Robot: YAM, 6 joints.
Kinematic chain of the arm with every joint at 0, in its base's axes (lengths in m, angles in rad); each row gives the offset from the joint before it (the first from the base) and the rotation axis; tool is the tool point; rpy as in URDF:
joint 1: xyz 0 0 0.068 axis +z
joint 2: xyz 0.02 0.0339 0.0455 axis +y
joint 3: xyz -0.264 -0.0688 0 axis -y
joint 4: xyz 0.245 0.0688 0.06 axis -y
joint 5: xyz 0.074 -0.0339 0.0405 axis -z
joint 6: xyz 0.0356 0 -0.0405 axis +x
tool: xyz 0 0 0 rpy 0 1.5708 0
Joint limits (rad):
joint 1: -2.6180..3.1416
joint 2: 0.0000..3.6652
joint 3: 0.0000..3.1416
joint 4: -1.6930..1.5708
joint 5: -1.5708..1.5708
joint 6: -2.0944..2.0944
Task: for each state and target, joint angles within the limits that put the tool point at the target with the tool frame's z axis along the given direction. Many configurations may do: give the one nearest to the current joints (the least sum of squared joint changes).
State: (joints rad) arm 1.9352 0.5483 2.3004 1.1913 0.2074 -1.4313
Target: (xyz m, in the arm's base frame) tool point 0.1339 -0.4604 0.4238 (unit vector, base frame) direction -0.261 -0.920 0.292
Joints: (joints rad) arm 1.8939 0.2648 2.2165 0.8357 -0.5700 -1.4313
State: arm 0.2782 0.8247 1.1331 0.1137 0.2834 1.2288
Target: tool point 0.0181 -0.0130 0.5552 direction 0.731 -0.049 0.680
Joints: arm 0.9567 0.5987 1.3016 0.3570 0.6764 1.2288
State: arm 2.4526 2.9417 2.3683 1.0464 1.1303 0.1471
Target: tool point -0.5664 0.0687 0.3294 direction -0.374 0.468 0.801
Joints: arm 3.0478 2.8722 2.8376 1.1263 0.4454 0.1471
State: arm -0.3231 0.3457 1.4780 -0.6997 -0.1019 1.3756
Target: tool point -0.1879 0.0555 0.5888 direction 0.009 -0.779 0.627
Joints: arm -0.4164 0.5469 2.0137 -0.3720 0.7878 1.3756
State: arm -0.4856 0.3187 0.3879 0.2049 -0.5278 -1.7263
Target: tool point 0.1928 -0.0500 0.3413 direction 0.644 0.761 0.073
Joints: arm -0.4261 0.9335 0.6689 0.5269 -1.2853 -1.7263
